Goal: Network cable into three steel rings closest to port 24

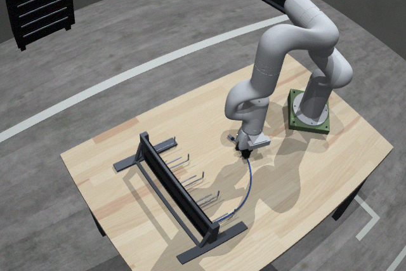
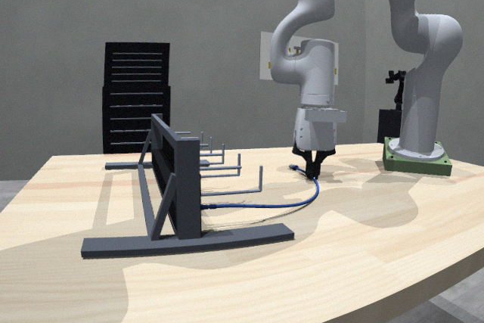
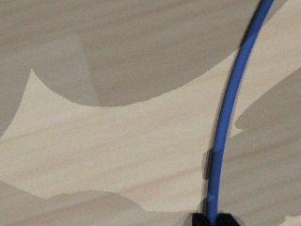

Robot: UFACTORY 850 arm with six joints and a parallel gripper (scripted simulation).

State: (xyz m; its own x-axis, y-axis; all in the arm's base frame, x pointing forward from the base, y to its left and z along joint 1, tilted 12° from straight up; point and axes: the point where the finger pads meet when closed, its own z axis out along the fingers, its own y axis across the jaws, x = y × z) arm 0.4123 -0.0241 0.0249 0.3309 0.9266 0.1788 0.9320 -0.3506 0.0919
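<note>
The free plug is 110 mm to the right of my hand, 20 mm behind it and 10 mm below it. Also, from my hand: dark grey patch panel: 350 mm ahead, 50 mm above.
</note>
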